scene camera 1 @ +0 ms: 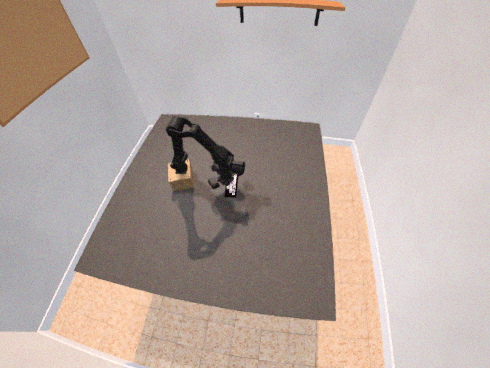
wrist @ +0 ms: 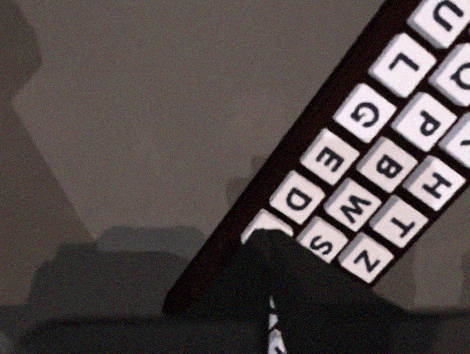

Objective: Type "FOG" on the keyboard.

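Pixels of known places: gripper, fingertip midpoint: (scene camera 1: 226, 185) (wrist: 266, 241); arm's base, link origin: (scene camera 1: 181, 169).
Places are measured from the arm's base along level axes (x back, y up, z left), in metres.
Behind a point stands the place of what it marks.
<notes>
The keyboard (scene camera 1: 231, 193) {x -0.285, y -0.092, z -0.109 m} (wrist: 305, 125) {x -0.251, y -0.092, z -0.029 m} has a dark red-black body and white lettered keys. It runs diagonally from the lower middle to the upper right in the wrist view. The G key (wrist: 366, 114) {x -0.265, y -0.087, z -0.015 m} shows between the L key (wrist: 403, 65) {x -0.265, y -0.087, z 0.003 m} and the E key (wrist: 330, 157) {x -0.264, y -0.087, z -0.033 m}. The D key (wrist: 297, 197) {x -0.263, y -0.087, z -0.051 m} lies below E. The key after D (wrist: 264, 223) {x -0.258, y -0.087, z -0.065 m} is mostly covered by the fingers, and its letter is hidden. No O key shows in the wrist view. My gripper (scene camera 1: 230, 182) {x -0.258, y -0.074, z -0.066 m} (wrist: 266, 241) {x -0.258, y -0.074, z -0.066 m} is shut and empty, its tips over that covered key; whether they touch it I cannot tell.
The arm stands on a wooden block (scene camera 1: 181, 182) {x -0.003, y -0.036, z -0.069 m} on the dark grey table top (scene camera 1: 280, 260) {x -0.531, y -0.103, z -0.483 m}, left of the keyboard. The arm's shadow falls across the table. An orange shelf (scene camera 1: 280, 5) is on the back wall. A brown panel (scene camera 1: 37, 55) is at upper left.
</notes>
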